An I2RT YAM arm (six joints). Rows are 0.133 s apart.
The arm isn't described. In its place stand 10 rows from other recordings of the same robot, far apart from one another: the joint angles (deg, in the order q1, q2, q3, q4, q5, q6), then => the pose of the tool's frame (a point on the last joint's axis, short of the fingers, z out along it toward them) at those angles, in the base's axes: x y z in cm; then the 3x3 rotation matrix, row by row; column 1 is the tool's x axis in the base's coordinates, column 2 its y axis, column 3 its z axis.
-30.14, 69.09, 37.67, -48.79, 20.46, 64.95 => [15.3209 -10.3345 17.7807], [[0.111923 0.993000 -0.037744], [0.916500 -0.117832 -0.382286], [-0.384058 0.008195 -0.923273]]
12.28, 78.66, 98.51, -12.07, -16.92, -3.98 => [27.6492 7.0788 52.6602], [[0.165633 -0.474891 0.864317], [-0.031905 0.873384 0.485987], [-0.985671 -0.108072 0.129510]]
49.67, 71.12, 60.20, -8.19, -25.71, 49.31 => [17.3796 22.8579 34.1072], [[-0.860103 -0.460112 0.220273], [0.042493 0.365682 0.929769], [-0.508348 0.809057 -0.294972]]
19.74, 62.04, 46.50, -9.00, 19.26, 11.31 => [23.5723 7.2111 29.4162], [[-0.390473 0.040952 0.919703], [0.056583 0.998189 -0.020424], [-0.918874 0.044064 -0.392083]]
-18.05, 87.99, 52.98, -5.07, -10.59, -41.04 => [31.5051 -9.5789 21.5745], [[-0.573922 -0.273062 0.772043], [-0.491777 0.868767 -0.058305], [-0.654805 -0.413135 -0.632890]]
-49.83, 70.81, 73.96, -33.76, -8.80, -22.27 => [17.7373 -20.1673 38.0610], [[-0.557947 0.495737 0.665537], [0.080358 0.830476 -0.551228], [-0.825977 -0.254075 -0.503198]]
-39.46, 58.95, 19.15, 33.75, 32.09, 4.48 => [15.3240 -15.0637 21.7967], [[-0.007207 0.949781 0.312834], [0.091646 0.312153 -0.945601], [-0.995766 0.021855 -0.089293]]
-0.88, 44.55, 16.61, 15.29, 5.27, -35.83 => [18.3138 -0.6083 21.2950], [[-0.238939 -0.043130 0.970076], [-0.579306 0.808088 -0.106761], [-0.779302 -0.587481 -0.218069]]
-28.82, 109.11, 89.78, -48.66, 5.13, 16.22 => [34.7606 -19.4889 23.6994], [[-0.637639 0.716101 0.283930], [0.668373 0.697546 -0.258278], [-0.383007 0.025083 -0.923405]]
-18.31, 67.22, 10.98, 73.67, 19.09, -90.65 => [19.2398 -7.5931 21.8809], [[-0.596307 0.277628 0.753220], [-0.798013 -0.103163 -0.593744], [-0.087136 -0.955134 0.283067]]
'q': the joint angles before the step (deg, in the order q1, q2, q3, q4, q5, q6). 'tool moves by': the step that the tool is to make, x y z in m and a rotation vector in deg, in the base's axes. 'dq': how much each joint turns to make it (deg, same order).
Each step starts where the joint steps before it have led.
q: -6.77, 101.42, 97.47, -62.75, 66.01, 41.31
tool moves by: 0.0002, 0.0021, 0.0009, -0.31, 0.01, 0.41
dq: 0.35, -0.16, -0.08, 0.35, 0.26, -0.44
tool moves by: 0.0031, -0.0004, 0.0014, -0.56, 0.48, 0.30
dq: 0.01, 0.52, 0.79, 0.50, 0.44, -1.29
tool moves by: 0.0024, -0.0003, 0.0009, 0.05, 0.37, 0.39
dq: -0.01, 0.43, 0.68, 0.21, -0.18, -0.91
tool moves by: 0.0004, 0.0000, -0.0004, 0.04, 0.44, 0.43
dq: 0.00, -0.09, -0.25, 0.62, -0.17, -0.98
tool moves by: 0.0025, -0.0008, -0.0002, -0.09, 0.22, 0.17
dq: -0.08, 0.45, 0.44, 0.43, -0.01, -0.69
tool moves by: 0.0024, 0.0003, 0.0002, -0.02, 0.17, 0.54
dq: 0.08, 0.26, 0.25, 0.81, -0.17, -1.06
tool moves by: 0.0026, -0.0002, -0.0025, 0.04, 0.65, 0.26
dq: 0.01, 0.54, 0.12, 0.31, -0.08, -0.59
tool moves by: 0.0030, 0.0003, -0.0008, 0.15, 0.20, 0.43
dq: 0.09, 0.51, 0.43, 0.42, -0.27, -0.61
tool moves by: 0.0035, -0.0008, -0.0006, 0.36, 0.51, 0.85
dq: -0.09, 0.45, 0.35, 1.08, -0.70, -1.68
